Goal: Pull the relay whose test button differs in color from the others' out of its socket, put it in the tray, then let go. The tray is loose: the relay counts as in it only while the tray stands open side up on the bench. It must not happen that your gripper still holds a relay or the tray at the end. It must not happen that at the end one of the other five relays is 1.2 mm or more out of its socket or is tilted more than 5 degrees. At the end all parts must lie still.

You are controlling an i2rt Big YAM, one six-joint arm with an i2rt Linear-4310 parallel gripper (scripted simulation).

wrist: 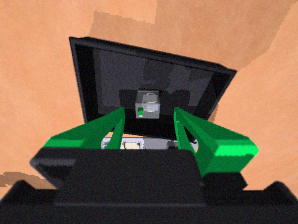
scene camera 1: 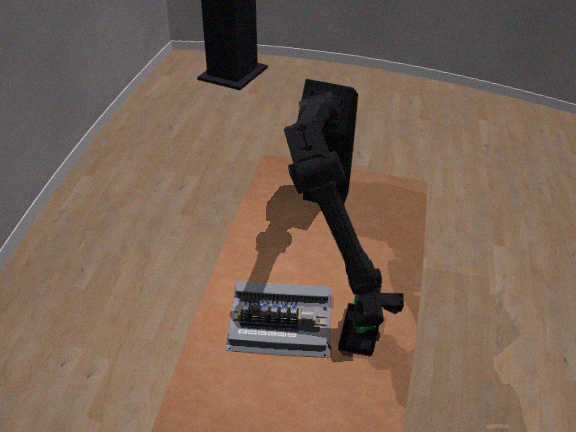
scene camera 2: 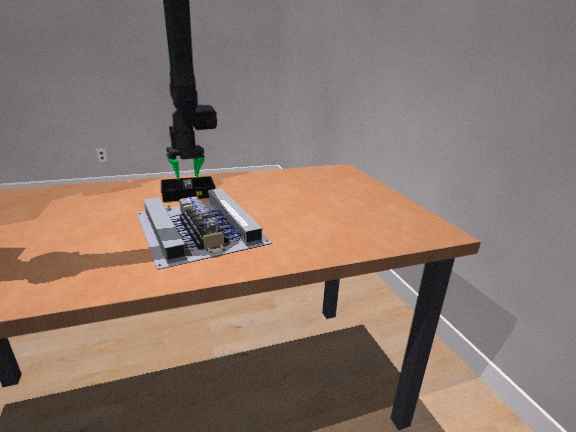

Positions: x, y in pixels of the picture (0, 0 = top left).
A black tray shows in the wrist view, in scene camera 1 and in scene camera 2 (201, 185). The same spot on the black tray: (scene camera 1: 348, 339) is (wrist: 168, 113).
